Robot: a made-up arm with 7 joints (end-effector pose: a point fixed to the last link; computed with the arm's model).
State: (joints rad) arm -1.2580 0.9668 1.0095 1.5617 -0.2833 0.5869 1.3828
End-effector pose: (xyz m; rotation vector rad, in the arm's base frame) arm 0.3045 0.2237 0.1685 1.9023 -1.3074 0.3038
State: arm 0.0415 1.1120 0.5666 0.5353 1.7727 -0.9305 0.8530
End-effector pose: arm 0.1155 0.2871 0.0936 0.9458 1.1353 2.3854
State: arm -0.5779 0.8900 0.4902 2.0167 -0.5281 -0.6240 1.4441
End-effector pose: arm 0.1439 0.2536 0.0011 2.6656 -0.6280 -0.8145
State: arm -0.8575 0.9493 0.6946 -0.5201 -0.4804 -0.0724 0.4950
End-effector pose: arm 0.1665 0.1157 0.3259 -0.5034 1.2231 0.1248
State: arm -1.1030 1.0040 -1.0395 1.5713 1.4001 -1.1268 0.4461
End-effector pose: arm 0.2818 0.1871 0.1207 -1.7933 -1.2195 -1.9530
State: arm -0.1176 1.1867 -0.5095 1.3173 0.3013 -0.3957 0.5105
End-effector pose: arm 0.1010 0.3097 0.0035 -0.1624 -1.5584 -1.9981
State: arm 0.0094 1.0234 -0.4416 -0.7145 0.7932 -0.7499 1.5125
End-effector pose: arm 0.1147 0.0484 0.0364 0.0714 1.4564 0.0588
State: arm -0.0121 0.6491 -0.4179 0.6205 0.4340 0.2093 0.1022
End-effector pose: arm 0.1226 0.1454 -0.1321 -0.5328 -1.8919 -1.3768
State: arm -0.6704 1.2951 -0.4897 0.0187 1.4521 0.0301 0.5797
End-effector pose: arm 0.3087 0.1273 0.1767 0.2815 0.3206 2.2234
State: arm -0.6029 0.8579 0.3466 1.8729 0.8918 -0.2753 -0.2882
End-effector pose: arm 0.1514 0.2618 -0.0198 -0.2303 -1.8359 -0.7360
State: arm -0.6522 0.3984 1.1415 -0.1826 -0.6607 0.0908 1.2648
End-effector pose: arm 0.1810 0.1823 0.1702 -2.1010 1.1401 -0.8516
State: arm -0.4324 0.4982 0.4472 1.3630 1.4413 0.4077 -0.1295
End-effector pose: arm 0.1501 0.2245 -0.0827 -0.2164 -1.2579 -1.2534
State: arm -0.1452 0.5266 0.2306 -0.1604 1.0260 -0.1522 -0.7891
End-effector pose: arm 0.2295 0.1232 0.0530 -0.9675 -1.9828 -1.8930
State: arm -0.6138 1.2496 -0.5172 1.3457 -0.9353 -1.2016 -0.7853
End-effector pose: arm 0.2483 0.2636 0.1530 0.5322 2.4797 1.3036
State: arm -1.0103 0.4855 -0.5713 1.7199 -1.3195 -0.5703 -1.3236
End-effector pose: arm 0.3523 0.1058 0.0398 0.8867 2.7911 -0.3766
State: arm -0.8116 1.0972 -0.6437 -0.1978 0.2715 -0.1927 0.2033
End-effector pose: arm 0.3015 0.0250 0.1619 0.7523 1.6344 1.3338
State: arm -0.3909 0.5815 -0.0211 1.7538 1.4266 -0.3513 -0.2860
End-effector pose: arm 0.1067 0.1909 -0.1066 -1.2216 -1.1349 -0.8987
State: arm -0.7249 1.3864 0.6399 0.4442 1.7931 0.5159 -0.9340
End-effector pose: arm 0.1562 0.2741 0.3901 1.1520 -1.0967 -1.5439
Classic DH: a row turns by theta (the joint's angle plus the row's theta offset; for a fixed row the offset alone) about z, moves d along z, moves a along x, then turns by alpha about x. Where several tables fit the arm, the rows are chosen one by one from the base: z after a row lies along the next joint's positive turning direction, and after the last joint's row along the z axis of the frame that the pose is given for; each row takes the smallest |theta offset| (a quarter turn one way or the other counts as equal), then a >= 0, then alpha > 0; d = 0 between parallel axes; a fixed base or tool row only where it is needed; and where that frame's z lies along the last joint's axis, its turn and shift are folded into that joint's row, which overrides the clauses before.
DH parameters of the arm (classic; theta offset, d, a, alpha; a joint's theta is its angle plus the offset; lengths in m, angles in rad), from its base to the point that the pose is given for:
base (fixed): -0.071 0.2337 -0.0133 -1.3004
joint 1: -1.3111 -0.0089 -0.0276 -1.5708
joint 2: 1.2915 0.0452 0.023 1.5708
joint 3: 1.5708 -0.2066 0.0369 -1.5708
joint 4: -1.5708 0.031 0.0087 -1.5708
joint 5: 0 0.1172 -0.0232 1.5708
joint 6: 1.5708 -0.022 0.066 1.5708
joint 7: 1.5708 -0.004 0.016 2.8915
tool (fixed): -1.571 -0.0172 0 0

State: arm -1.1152 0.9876 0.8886 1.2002 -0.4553 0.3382 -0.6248
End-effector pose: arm 0.2881 0.2857 0.1926 -0.3225 2.5194 -0.8262
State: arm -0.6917 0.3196 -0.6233 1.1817 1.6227 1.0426 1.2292
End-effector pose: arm 0.3038 0.0573 -0.0280 -0.2086 0.2009 2.4312
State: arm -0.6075 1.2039 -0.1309 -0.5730 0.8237 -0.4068 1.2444
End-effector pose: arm 0.2378 0.0614 0.2060 -0.0687 0.6177 0.6915
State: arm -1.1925 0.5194 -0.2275 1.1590 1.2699 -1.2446 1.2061
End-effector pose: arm 0.3435 0.0279 0.1384 0.3352 1.4767 0.7961
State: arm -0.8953 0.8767 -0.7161 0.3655 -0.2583 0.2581 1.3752
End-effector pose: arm 0.3443 0.0413 0.0883 -1.0746 1.9994 1.2518
